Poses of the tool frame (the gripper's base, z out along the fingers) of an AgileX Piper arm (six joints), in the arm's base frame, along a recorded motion.
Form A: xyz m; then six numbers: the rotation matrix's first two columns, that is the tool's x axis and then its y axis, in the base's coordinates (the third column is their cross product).
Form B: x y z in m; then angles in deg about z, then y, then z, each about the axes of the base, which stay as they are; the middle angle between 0 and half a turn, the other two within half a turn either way. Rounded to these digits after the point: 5 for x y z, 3 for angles.
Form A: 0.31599, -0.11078, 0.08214, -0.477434, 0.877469, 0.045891, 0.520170, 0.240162, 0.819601
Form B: 0.31599, -0.11078, 0.08214, 93.205, 124.827, 30.382
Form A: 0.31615, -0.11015, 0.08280, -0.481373, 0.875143, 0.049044, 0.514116, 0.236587, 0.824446
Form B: 0.31615, -0.11015, 0.08280, 93.404, 124.320, 30.734
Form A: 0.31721, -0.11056, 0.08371, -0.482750, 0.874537, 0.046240, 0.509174, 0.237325, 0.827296
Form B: 0.31721, -0.11056, 0.08371, 93.199, 124.046, 30.691
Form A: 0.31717, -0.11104, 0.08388, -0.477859, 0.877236, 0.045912, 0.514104, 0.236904, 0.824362
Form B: 0.31717, -0.11104, 0.08388, 93.188, 124.347, 30.378
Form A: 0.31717, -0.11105, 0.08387, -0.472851, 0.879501, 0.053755, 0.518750, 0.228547, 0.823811
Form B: 0.31717, -0.11105, 0.08387, 93.733, 124.354, 30.373
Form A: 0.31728, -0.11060, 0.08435, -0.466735, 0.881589, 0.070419, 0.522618, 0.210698, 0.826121
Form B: 0.31728, -0.11060, 0.08435, 94.872, 123.992, 30.626
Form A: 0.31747, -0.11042, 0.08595, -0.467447, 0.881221, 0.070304, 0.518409, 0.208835, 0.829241
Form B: 0.31747, -0.11042, 0.08595, 94.846, 123.673, 30.635
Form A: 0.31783, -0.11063, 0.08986, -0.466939, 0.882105, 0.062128, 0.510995, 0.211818, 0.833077
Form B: 0.31783, -0.11063, 0.08986, 94.265, 123.343, 30.242
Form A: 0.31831, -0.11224, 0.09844, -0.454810, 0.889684, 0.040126, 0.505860, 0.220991, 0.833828
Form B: 0.31831, -0.11224, 0.09844, 92.755, 123.406, 28.594
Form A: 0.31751, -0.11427, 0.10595, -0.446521, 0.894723, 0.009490, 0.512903, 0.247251, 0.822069
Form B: 0.31751, -0.11427, 0.10595, 90.661, 124.702, 26.899
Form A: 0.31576, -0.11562, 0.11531, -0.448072, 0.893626, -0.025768, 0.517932, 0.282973, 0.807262
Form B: 0.31576, -0.11562, 0.11531, 88.172, 126.131, 25.551
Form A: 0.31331, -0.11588, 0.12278, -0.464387, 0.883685, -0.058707, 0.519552, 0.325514, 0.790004
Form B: 0.31331, -0.11588, 0.12278, 85.750, 127.610, 25.126
